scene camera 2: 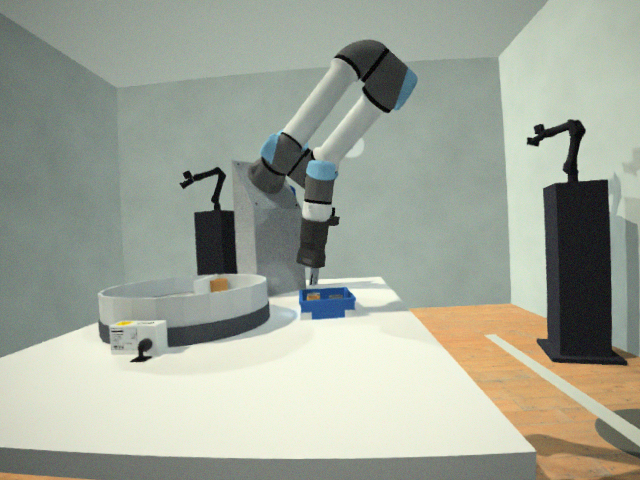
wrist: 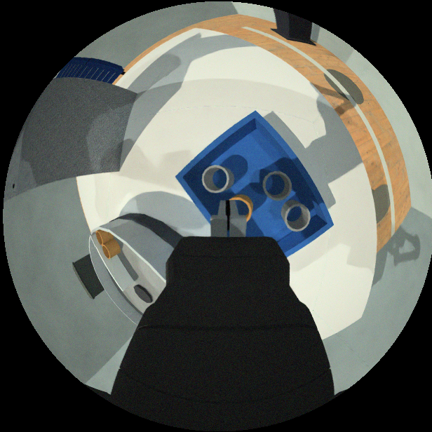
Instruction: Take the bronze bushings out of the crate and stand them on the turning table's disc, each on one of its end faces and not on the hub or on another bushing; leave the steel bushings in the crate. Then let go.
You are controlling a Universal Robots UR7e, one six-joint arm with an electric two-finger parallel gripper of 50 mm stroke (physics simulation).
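Frame: origin at the arm's base, x back, y left, z down, level; centimetres.
Seen in the pictures: gripper, fingertip midpoint: [scene camera 2: 312, 284]; arm's base at its link origin: [scene camera 2: 264, 179].
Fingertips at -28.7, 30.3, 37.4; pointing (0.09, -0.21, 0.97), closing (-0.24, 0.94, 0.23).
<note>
Pixels of each thing's middle, then the offset from my fingertips to it, as dx, dy, dz. "pt": a spot on its surface instead.
- blue crate at the middle of its body: [scene camera 2: 325, 302] +0.3, +3.5, +5.0
- bronze bushing at the middle of its body: [scene camera 2: 313, 303] -1.0, +0.4, +5.1
- bronze at the middle of its body: [scene camera 2: 216, 286] -3.7, -30.9, +0.3
- white divider at a spot on its surface: [scene camera 2: 202, 285] pt -10.3, -30.9, -1.1
- white box at the middle of its body: [scene camera 2: 139, 337] -40.7, -22.1, +4.6
The gripper [scene camera 2: 313, 282] [wrist: 228, 202] is shut and empty, pointing down above the blue crate [scene camera 2: 328, 310] [wrist: 256, 116]. A bronze bushing [scene camera 2: 313, 297] [wrist: 249, 207] stands in the crate, partly hidden behind the fingertips in the wrist view. Three steel bushings stand around it in the wrist view: one [wrist: 216, 190] at the left, one [wrist: 288, 186] to the right and one [wrist: 284, 216] at the lower right. Two bronze bushings [wrist: 101, 237] [wrist: 111, 249] stand side by side within the turning table [scene camera 2: 180, 311] [wrist: 154, 245]; bronze [scene camera 2: 219, 284] also shows over its wall in the scene view.
A white divider [scene camera 2: 202, 285] stands in the turning table beside the bronze bushings. The table's dark hub [wrist: 143, 293] shows in the wrist view. A white box [scene camera 2: 149, 334] and a small black stand [scene camera 2: 142, 350] are in front of the turning table. The grey robot pedestal [scene camera 2: 276, 248] [wrist: 70, 130] stands behind.
</note>
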